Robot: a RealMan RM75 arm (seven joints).
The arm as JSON. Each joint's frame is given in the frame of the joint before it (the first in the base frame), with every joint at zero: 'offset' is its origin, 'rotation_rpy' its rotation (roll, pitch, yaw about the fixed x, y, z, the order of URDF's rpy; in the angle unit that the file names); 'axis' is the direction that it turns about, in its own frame. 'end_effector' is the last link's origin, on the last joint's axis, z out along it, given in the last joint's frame.
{
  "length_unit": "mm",
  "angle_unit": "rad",
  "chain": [
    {
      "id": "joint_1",
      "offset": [
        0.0,
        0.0,
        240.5
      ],
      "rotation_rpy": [
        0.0,
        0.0,
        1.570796
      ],
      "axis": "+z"
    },
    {
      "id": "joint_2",
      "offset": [
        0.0,
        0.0,
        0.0
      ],
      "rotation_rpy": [
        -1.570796,
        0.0,
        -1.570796
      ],
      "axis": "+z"
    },
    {
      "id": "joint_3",
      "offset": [
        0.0,
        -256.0,
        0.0
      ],
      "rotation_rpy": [
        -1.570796,
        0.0,
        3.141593
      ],
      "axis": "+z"
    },
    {
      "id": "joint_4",
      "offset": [
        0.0,
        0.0,
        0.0
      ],
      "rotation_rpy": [
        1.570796,
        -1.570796,
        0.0
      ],
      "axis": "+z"
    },
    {
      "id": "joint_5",
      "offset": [
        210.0,
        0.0,
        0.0
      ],
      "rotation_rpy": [
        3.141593,
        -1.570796,
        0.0
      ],
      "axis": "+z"
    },
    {
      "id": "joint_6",
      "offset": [
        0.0,
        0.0,
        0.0
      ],
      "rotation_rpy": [
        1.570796,
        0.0,
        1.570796
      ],
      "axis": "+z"
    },
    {
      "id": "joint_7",
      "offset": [
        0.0,
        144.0,
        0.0
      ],
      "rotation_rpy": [
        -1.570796,
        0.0,
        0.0
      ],
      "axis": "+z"
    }
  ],
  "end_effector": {
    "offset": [
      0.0,
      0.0,
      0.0
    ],
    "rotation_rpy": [
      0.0,
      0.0,
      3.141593
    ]
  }
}
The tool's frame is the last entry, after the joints.
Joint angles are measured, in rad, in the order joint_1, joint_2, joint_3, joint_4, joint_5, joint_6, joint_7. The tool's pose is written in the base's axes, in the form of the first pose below.
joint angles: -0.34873 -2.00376 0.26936 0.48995 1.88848 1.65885 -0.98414
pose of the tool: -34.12 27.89 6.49; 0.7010 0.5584 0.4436; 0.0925 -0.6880 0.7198; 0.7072 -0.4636 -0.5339
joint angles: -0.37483 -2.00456 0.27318 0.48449 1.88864 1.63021 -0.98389
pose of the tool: -33.68 28.95 6.30; 0.7076 0.5526 0.4404; 0.0895 -0.6883 0.7199; 0.7009 -0.4700 -0.5365
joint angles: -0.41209 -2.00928 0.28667 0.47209 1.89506 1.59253 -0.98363
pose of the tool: -32.89 30.31 5.60; 0.7157 0.5419 0.4405; 0.0931 -0.6992 0.7089; 0.6921 -0.4664 -0.5508
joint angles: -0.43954 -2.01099 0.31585 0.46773 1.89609 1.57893 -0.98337
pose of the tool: -32.01 31.20 5.04; 0.7271 0.5163 0.4524; 0.0893 -0.7246 0.6833; 0.6807 -0.4565 -0.5730
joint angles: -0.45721 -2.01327 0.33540 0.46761 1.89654 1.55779 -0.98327
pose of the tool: -31.55 31.87 4.68; 0.7387 0.5026 0.4492; 0.0899 -0.7339 0.6733; 0.6680 -0.4570 -0.5873
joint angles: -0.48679 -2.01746 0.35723 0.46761 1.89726 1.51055 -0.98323
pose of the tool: -30.95 33.09 4.22; 0.7575 0.4887 0.4329; 0.0915 -0.7360 0.6707; 0.6464 -0.4685 -0.6022
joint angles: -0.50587 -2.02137 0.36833 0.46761 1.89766 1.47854 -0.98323
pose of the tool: -30.56 33.86 3.92; 0.7683 0.4817 0.4215; 0.0922 -0.7349 0.6719; 0.6334 -0.4773 -0.6090
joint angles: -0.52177 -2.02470 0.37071 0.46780 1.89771 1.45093 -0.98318
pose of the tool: -30.27 34.53 3.77; 0.7752 0.4796 0.4112; 0.0915 -0.7292 0.6781; 0.6251 -0.4880 -0.6092
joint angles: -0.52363 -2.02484 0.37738 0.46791 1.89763 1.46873 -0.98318
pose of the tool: -29.96 34.43 3.66; 0.7733 0.4685 0.4273; 0.0844 -0.7439 0.6629; 0.6284 -0.4766 -0.6148
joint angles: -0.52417 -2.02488 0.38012 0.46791 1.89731 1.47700 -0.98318
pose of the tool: -29.82 34.37 3.62; 0.7721 0.4637 0.4346; 0.0812 -0.7502 0.6562; 0.6303 -0.4714 -0.6169
